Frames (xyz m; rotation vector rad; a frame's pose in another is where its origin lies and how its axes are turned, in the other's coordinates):
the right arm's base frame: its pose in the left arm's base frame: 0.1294 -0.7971 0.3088 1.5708 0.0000 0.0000
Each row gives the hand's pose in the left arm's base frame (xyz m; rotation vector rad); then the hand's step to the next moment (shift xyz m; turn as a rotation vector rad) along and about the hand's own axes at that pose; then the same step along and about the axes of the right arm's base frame.
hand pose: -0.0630 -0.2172 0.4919 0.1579 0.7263 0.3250
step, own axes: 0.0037 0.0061 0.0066 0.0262 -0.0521 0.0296
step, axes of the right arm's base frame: 0.0056 0.0041 -0.0068 0.0506 -0.0077 0.0407
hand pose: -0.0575 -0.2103 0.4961 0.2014 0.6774 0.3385
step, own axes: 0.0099 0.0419 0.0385 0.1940 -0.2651 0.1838
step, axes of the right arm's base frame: 0.0219 0.0358 -0.0397 0.3229 -0.0489 0.1872
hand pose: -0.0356 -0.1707 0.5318 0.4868 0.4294 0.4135
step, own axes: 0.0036 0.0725 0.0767 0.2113 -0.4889 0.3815
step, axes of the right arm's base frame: 0.0202 0.0983 -0.0329 0.4944 -0.0133 0.4297
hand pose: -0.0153 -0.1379 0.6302 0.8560 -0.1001 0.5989
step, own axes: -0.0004 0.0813 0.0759 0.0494 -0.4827 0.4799
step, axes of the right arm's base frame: -0.0323 0.1054 0.0151 0.3713 0.0049 0.5726
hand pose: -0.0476 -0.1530 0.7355 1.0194 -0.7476 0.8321
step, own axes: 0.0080 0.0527 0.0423 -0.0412 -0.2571 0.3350
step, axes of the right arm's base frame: -0.0477 0.0432 0.0222 0.1535 -0.0271 0.3946
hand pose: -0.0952 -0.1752 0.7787 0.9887 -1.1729 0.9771
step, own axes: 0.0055 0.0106 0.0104 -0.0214 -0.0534 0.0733
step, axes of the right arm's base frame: -0.0122 0.0076 0.0066 0.0293 -0.0179 0.0866
